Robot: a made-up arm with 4 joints. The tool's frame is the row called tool.
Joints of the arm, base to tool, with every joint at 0 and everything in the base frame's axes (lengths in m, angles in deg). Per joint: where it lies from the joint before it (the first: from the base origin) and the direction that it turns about. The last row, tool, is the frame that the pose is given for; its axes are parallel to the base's.
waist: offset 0 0 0.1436 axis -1 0 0
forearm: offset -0.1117 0.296 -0.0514 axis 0 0 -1
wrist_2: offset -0.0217 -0.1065 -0.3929 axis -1 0 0
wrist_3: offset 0.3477 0.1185 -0.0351 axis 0 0 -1
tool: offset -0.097 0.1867 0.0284
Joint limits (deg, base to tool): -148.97..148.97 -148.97..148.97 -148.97..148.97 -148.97..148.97
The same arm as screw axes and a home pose.
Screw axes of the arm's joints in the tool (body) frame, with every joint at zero. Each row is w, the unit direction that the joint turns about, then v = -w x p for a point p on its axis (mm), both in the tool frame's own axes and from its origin. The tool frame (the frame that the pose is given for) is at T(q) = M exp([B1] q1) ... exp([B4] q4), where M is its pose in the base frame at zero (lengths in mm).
B1: w -1 0 0 v 0.0 -451.0 -494.7
B2: w 0 0 -1 v 198.7 -229.0 0.0
B3: w -1 0 0 v 0.0 -6.7 -305.2
B4: w 0 0 -1 v 186.7 97.0 0.0
M: xyz 117.3 494.7 -307.4 (mm) quaternion w x y z 1 0 0 0
Joint limits (rad, base to tool): -2.6000..2.6000 -2.6000..2.6000 -2.6000..2.6000 -2.6000..2.6000

